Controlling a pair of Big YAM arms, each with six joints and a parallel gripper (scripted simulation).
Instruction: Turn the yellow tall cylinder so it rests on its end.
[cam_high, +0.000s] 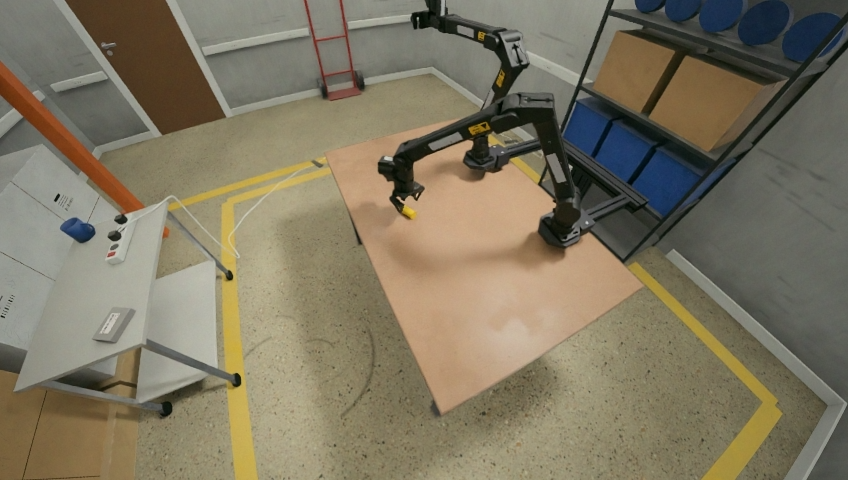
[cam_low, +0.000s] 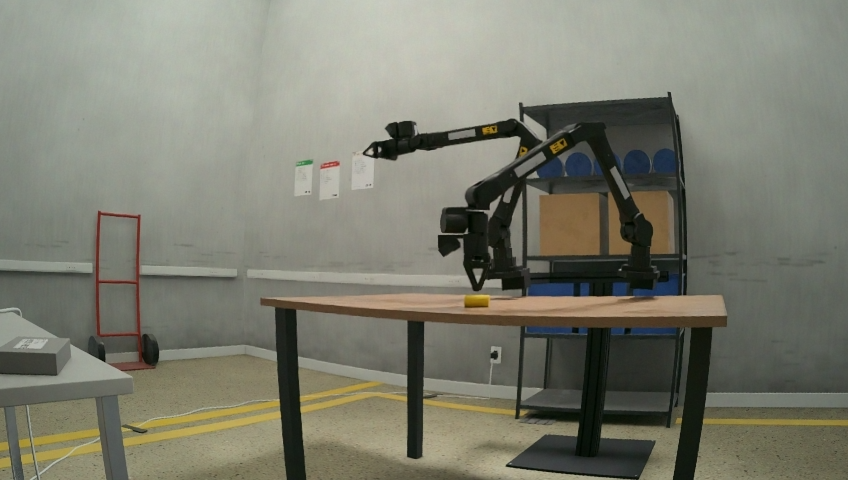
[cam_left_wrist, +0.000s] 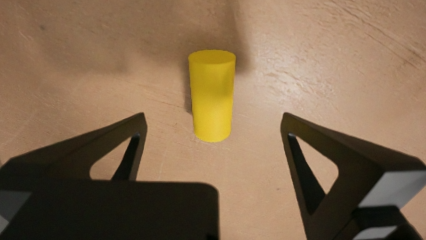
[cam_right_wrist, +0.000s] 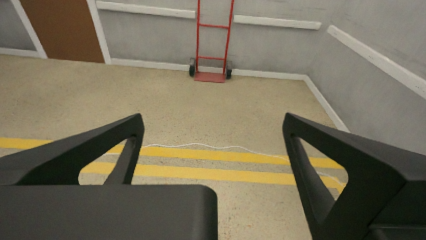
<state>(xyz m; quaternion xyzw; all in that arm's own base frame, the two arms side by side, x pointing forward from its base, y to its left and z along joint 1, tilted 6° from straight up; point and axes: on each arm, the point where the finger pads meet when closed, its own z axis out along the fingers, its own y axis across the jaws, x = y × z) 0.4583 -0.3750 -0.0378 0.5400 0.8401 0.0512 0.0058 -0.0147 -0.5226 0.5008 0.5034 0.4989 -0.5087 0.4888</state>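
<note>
My left gripper is now 40 mm above the yellow tall cylinder.
</note>
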